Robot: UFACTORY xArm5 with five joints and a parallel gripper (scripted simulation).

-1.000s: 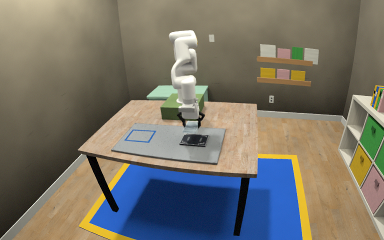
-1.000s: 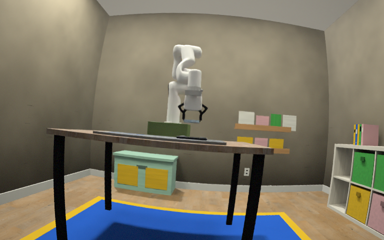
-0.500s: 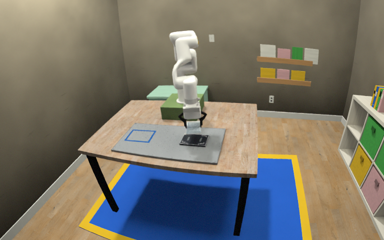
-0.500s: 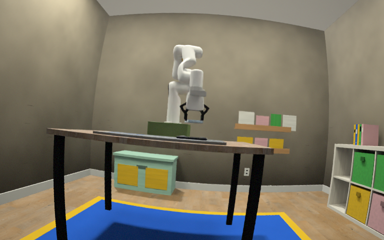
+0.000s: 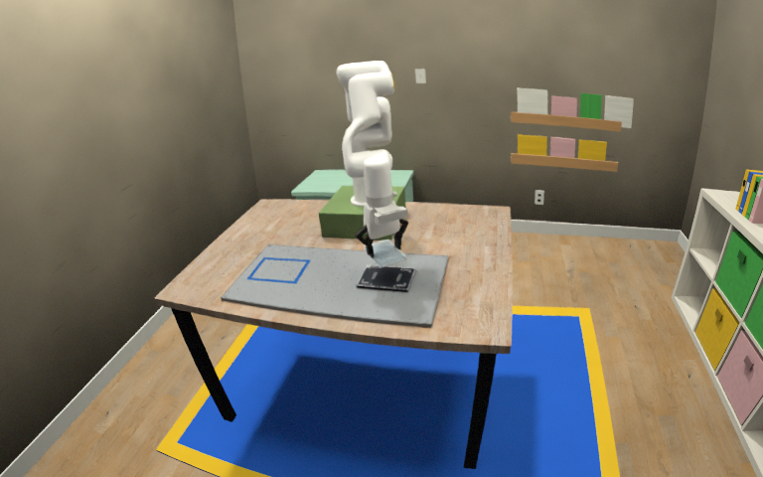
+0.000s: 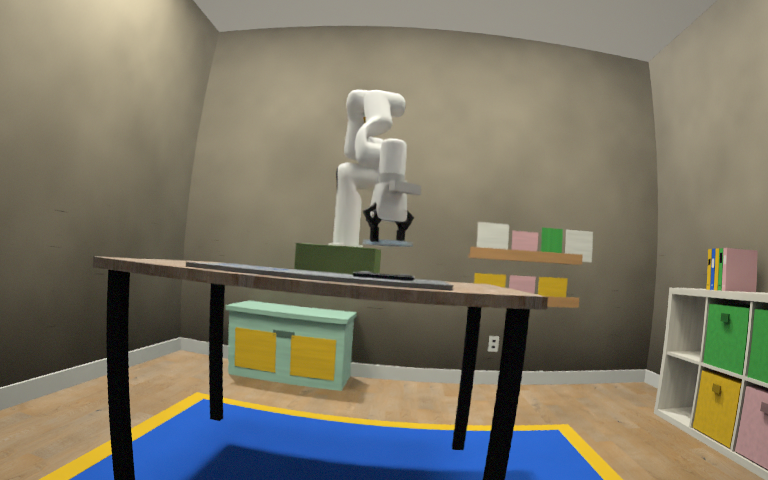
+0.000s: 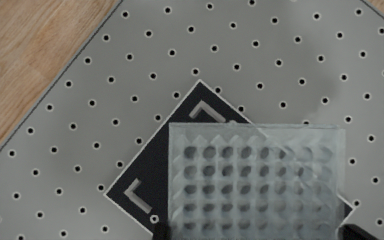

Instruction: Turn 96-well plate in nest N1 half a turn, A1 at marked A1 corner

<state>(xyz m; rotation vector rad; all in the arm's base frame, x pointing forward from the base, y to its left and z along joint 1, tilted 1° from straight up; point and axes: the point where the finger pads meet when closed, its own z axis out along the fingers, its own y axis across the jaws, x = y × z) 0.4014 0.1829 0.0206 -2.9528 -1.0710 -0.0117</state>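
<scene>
Now: hand 10 mm above the 96-well plate. From my hand the other things lie so: black plate nest N1: 100 mm below.
</scene>
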